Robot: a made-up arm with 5 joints.
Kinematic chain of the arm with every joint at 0, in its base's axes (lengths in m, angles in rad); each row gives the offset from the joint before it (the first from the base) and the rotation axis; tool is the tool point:
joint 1: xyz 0 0 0.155 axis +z
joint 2: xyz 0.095 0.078 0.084 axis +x
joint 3: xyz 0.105 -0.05 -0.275 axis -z
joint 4: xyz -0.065 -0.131 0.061 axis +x
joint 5: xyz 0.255 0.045 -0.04 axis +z
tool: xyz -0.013 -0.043 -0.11
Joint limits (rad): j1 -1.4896..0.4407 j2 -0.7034..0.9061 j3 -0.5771..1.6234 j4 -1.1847..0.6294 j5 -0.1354..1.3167
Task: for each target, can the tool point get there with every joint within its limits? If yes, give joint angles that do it. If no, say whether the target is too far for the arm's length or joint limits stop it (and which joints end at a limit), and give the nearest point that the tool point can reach.
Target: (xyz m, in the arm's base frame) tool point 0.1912 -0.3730 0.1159
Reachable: yes | joints 0.1414 -0.4829 0.9741 -0.7987 1.1256
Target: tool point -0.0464 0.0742 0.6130
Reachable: no: joint limits stop it (at a limit: joint 1, joint 2, joint 4) | nearest point -0.3174 0.0073 0.2180 | short by 0.484 m
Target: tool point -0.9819 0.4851 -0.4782
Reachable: no: too far | nearest point -0.2753 0.0083 -0.0090 | short by 0.973 m
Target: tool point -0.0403 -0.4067 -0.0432
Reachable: yes | joints -1.1544 -0.2725 0.4478 0.4691 0.5696
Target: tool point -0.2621 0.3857 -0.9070
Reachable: no: too far | nearest point 0.0045 0.1818 -0.2308 | short by 0.755 m
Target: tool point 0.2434 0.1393 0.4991
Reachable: no: joint limits stop it (at a limit: joint 1, joint 2, joint 4) | nearest point 0.4633 -0.1766 0.2522 | short by 0.457 m
